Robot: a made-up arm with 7 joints. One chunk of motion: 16 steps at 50 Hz.
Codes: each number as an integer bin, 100 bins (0 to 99) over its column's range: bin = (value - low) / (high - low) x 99, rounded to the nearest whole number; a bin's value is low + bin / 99 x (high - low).
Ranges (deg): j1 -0.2..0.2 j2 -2.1..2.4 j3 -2.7..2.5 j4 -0.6..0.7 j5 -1..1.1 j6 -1.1..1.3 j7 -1.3..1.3
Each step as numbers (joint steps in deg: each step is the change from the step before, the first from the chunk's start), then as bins.
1 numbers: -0.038 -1.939 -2.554 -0.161 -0.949 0.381 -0.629
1 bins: 40 4 3 33 2 61 26
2 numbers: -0.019 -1.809 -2.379 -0.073 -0.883 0.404 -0.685
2 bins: 45 6 6 40 6 62 23
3 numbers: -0.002 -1.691 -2.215 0.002 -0.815 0.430 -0.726
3 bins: 49 9 9 46 9 63 22
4 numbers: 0.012 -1.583 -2.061 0.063 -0.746 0.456 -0.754
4 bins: 52 11 12 50 12 64 21
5 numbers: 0.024 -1.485 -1.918 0.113 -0.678 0.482 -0.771
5 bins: 55 14 15 54 15 65 20
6 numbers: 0.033 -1.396 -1.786 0.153 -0.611 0.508 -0.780
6 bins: 58 15 17 57 18 66 20
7 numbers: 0.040 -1.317 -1.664 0.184 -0.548 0.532 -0.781
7 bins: 59 17 20 60 21 67 20
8 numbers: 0.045 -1.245 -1.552 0.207 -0.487 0.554 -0.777
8 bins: 61 19 22 61 24 68 20
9 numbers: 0.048 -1.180 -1.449 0.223 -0.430 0.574 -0.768
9 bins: 61 20 24 63 27 69 20
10 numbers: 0.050 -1.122 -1.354 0.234 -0.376 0.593 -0.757
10 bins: 62 22 26 64 29 70 21
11 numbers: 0.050 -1.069 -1.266 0.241 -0.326 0.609 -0.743
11 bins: 62 23 27 64 32 70 21
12 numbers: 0.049 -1.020 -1.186 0.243 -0.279 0.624 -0.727
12 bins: 62 24 29 64 34 71 22
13 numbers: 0.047 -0.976 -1.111 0.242 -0.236 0.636 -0.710
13 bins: 61 25 30 64 36 72 22
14 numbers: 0.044 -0.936 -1.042 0.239 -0.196 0.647 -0.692
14 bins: 60 26 32 64 38 72 23
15 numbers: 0.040 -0.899 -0.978 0.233 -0.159 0.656 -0.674
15 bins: 59 26 33 63 40 72 24
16 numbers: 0.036 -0.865 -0.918 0.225 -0.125 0.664 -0.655
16 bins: 58 27 34 63 41 73 25
